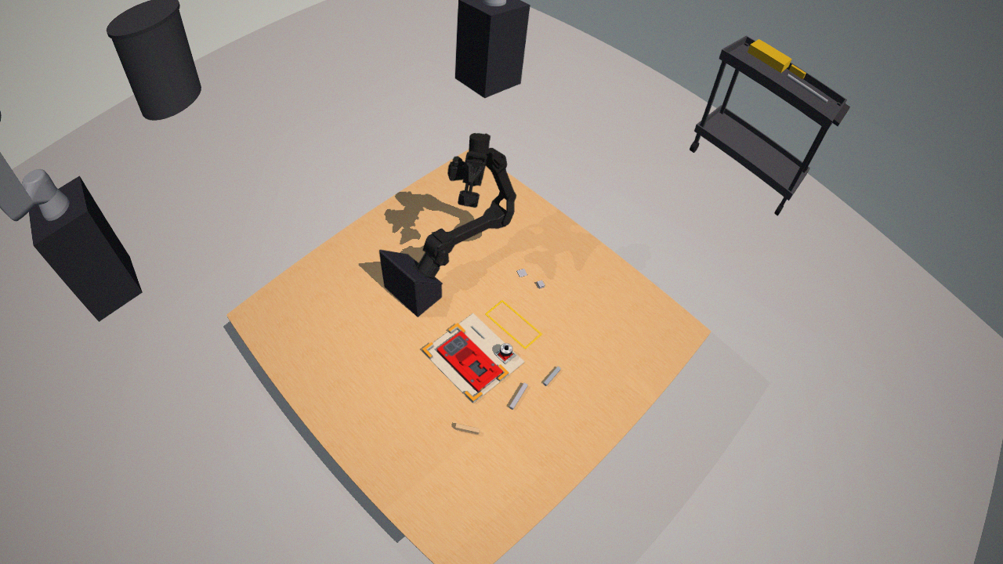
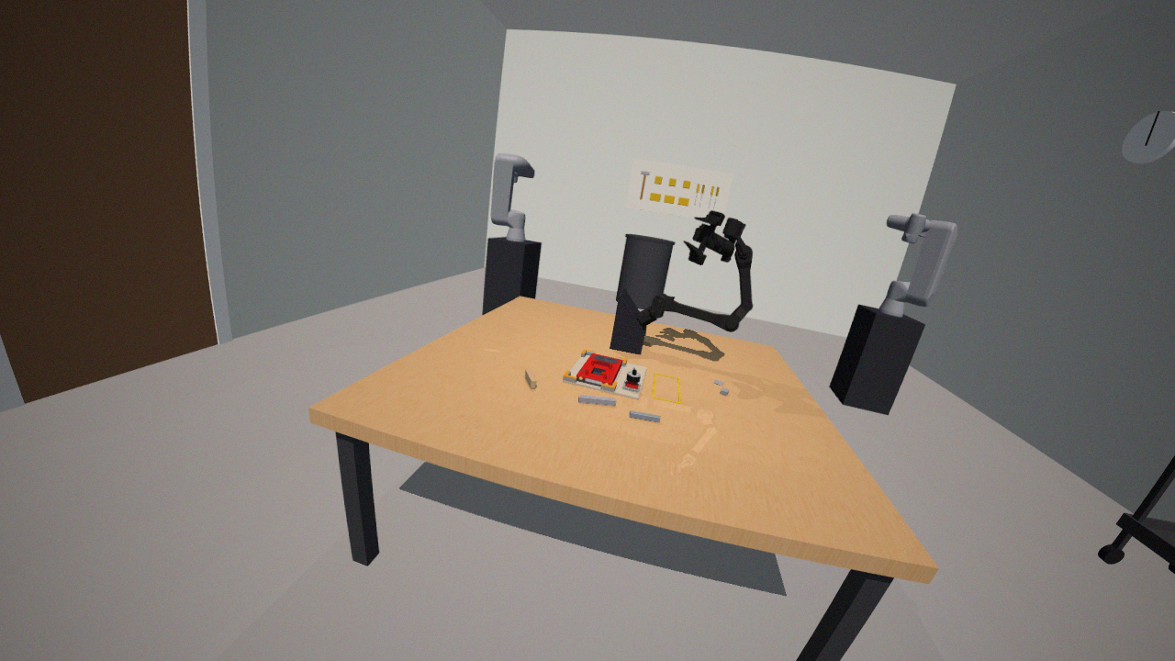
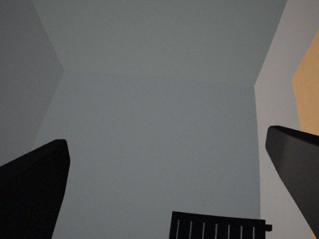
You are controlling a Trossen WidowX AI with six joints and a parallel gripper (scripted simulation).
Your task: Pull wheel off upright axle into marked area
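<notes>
Now: gripper tip 440 mm above the wheel, 290 mm short of it and 60 mm to the left of it. From my gripper tip the other things lie so: tan piece: 470 mm below, 420 mm ahead, 330 mm to the right; upright axle: 440 mm below, 290 mm ahead, 60 mm to the right.
</notes>
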